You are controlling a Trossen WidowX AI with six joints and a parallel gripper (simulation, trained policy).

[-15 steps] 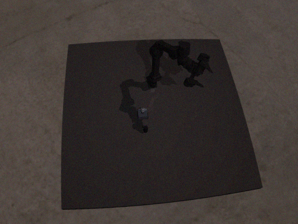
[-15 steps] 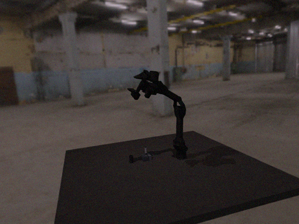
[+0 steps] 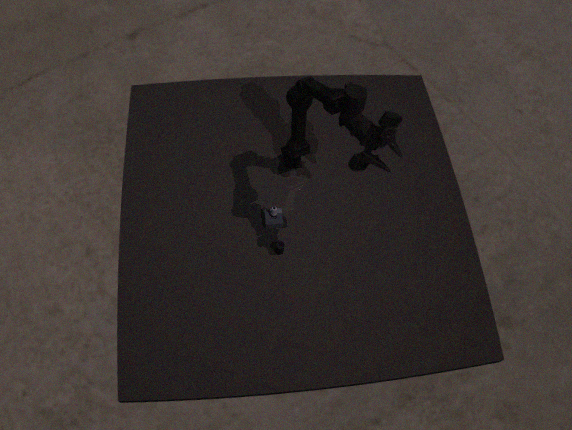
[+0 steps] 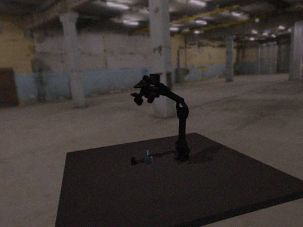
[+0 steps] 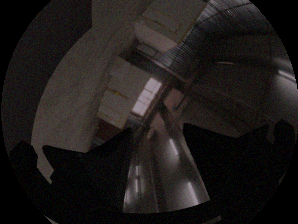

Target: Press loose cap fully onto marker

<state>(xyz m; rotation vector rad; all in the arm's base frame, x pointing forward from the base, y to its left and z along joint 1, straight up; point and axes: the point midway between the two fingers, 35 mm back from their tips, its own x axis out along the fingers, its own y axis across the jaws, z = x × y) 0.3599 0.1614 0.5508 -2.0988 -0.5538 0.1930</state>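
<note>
My gripper tip is now 530 mm above the cap, 260 mm to the left of it and 20 mm past it. Also, from my gripper tip: holder block (540 mm below, 270 mm to the right, 140 mm behind).
</note>
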